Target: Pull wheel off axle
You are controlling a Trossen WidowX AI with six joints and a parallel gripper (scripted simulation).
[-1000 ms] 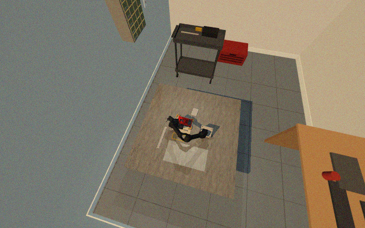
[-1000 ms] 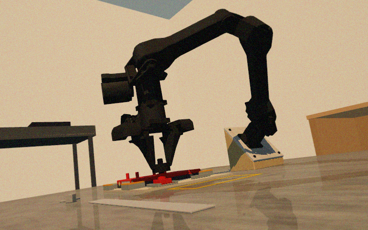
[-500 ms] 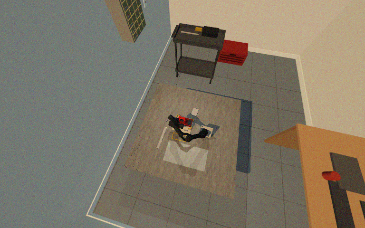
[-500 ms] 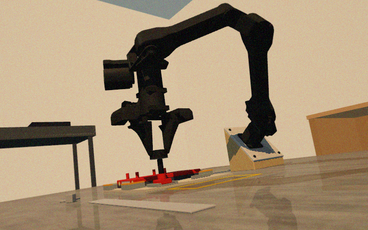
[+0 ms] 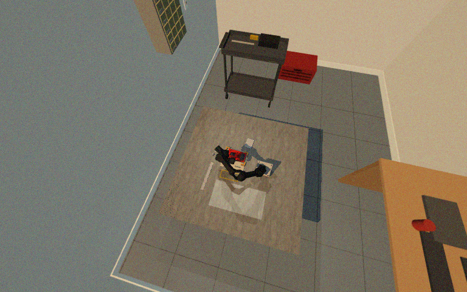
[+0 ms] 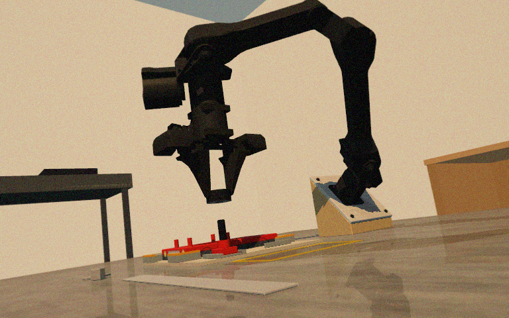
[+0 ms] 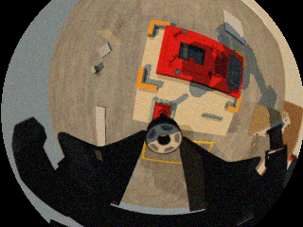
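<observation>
The black axle lies 60 mm below my gripper tip and 10 mm to the right of it. The rest, counted from my gripper tip: flat grey strip: 160 mm to the left, 150 mm ahead, 100 mm below; wheel: right at my gripper tip.
</observation>
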